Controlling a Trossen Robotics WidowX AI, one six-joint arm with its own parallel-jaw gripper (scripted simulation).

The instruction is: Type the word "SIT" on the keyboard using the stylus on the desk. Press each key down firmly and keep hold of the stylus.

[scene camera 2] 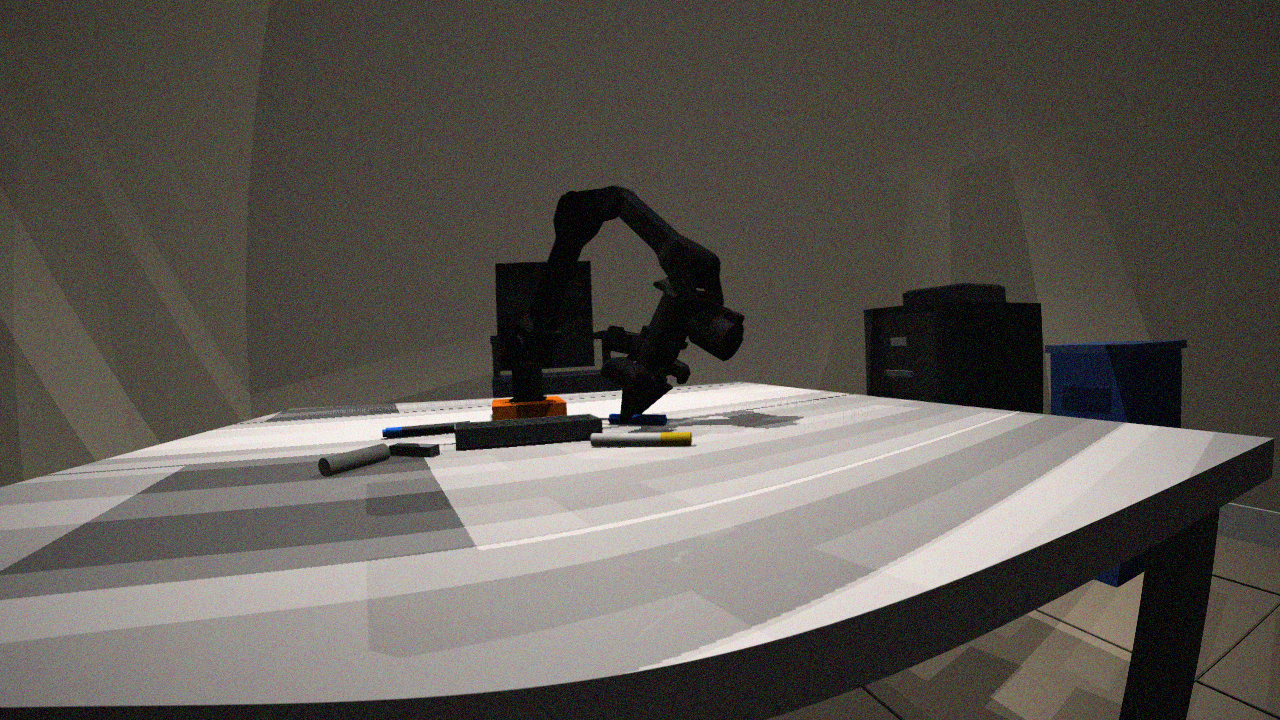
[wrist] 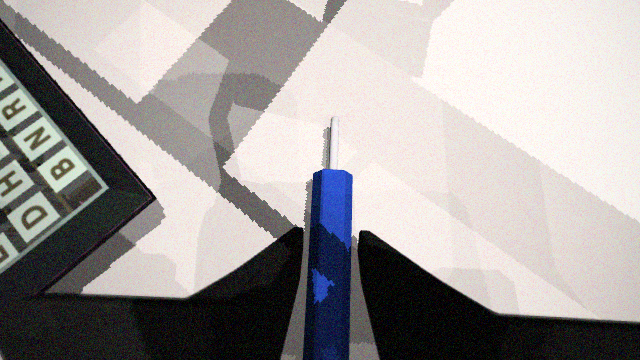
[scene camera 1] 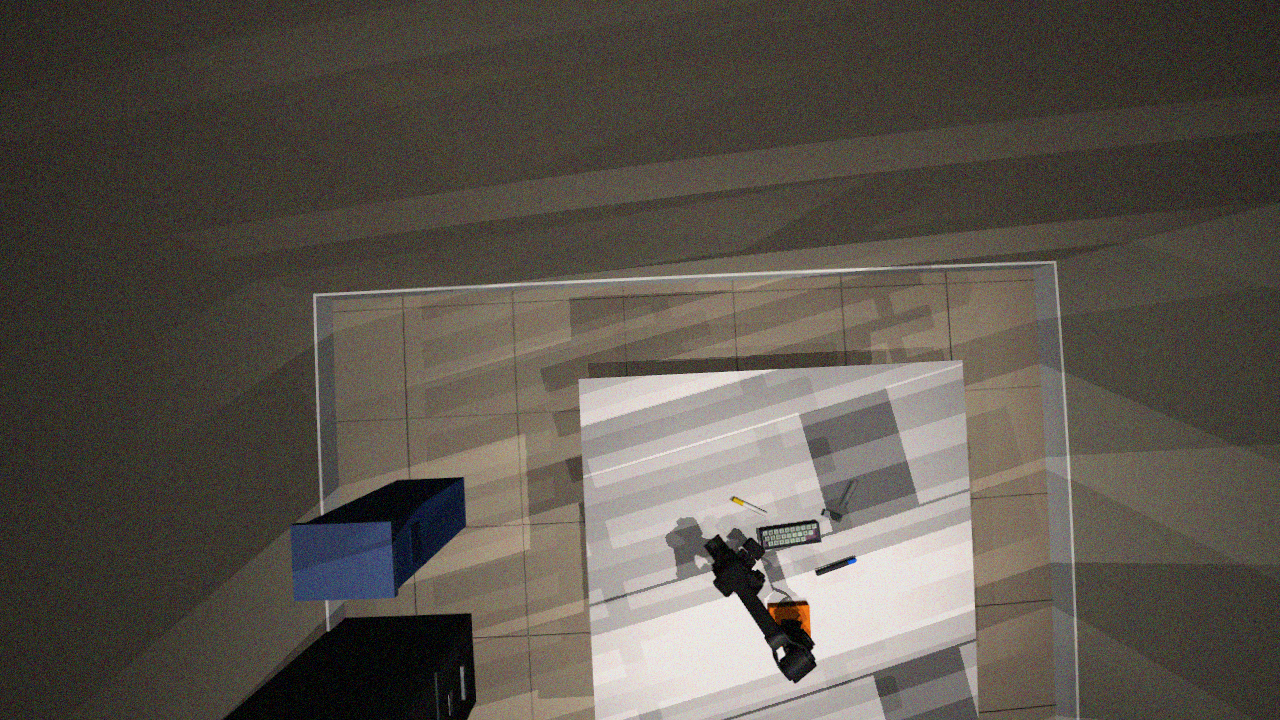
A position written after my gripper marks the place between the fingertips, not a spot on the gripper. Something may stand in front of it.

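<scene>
My gripper is visible in scene camera 1 (743, 564), in scene camera 2 (627, 420) and in the wrist view (330, 238).
</scene>
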